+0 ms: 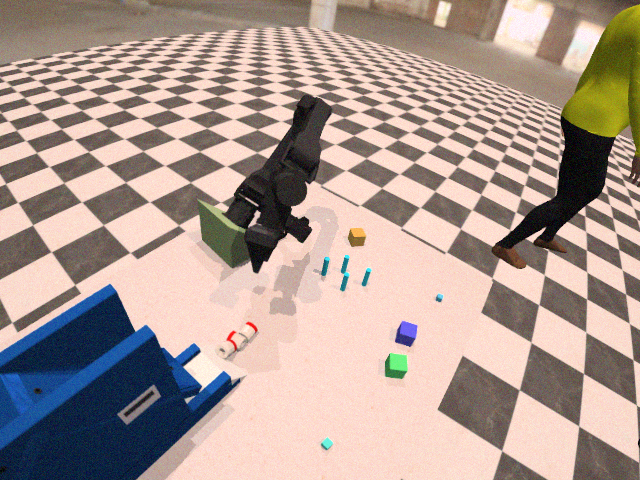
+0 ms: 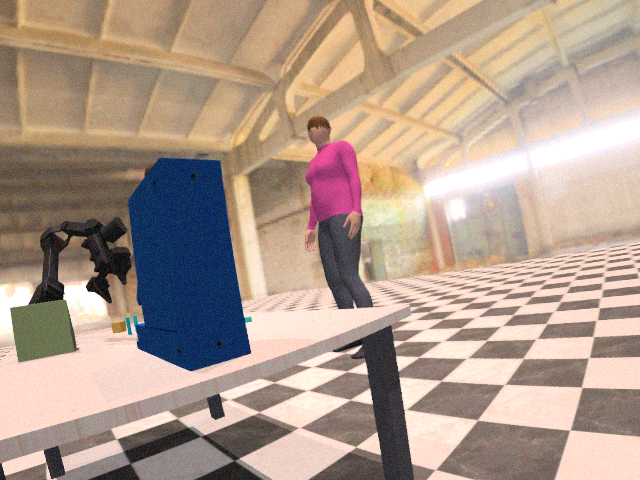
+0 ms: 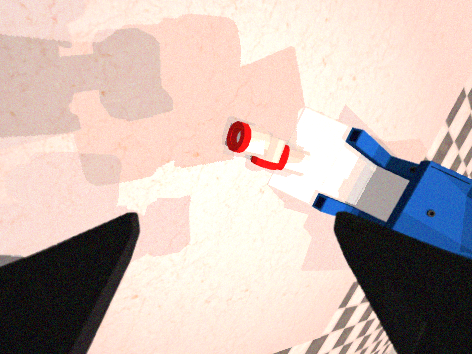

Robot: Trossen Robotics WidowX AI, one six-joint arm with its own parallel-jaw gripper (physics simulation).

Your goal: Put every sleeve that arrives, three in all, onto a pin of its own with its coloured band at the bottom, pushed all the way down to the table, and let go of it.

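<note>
Two white sleeves with red bands lie end to end on the table before the blue dispenser's mouth. The farther sleeve (image 1: 248, 331) (image 3: 255, 144) has its band at the end away from the dispenser. The nearer sleeve (image 1: 226, 348) (image 3: 274, 150) has its band at the end touching or close to the first. Several cyan pins stand upright and bare, among them one pin (image 1: 325, 266), a second pin (image 1: 366, 277) and a third pin (image 1: 344, 282). My gripper (image 1: 280, 253) (image 2: 116, 292) (image 3: 238, 221) is open and empty, high above the table, between sleeves and pins. A third sleeve does not show.
The tall blue dispenser (image 1: 87, 413) (image 2: 186, 258) (image 3: 440, 200) stands beside the sleeves. A green block (image 1: 219, 235) (image 2: 43, 330) is at my arm's base. An orange cube (image 1: 356, 237), a blue cube (image 1: 406, 333), a green cube (image 1: 395, 365) and a small turquoise cube (image 1: 326, 443) lie on the table.
</note>
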